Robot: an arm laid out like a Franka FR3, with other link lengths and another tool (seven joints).
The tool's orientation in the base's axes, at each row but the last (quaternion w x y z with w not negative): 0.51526, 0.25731, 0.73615, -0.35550; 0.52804, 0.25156, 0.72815, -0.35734; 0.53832, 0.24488, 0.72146, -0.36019; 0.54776, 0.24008, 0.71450, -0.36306; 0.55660, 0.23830, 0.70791, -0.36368; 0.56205, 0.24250, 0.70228, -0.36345; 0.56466, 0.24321, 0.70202, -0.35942
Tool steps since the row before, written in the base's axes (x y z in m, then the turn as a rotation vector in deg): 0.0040, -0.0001, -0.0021, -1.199, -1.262, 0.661; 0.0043, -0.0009, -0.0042, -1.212, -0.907, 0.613; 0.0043, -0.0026, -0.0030, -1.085, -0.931, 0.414; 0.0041, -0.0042, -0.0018, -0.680, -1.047, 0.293; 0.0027, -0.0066, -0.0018, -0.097, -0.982, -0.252; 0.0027, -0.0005, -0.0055, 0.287, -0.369, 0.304; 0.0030, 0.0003, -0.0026, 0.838, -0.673, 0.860
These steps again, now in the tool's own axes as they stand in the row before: 0.0006, 0.0035, 0.0028, -0.235, -1.840, 0.162; 0.0026, 0.0037, 0.0040, -0.189, -1.618, -0.116; 0.0017, 0.0023, 0.0051, -0.037, -1.488, 0.011; 0.0008, 0.0009, 0.0060, -0.030, -1.229, 0.365; 0.0015, -0.0017, 0.0070, 0.334, -0.620, 0.736; 0.0047, 0.0030, 0.0026, -0.340, -0.085, 0.433; 0.0018, 0.0030, 0.0019, -0.993, 0.009, 0.953
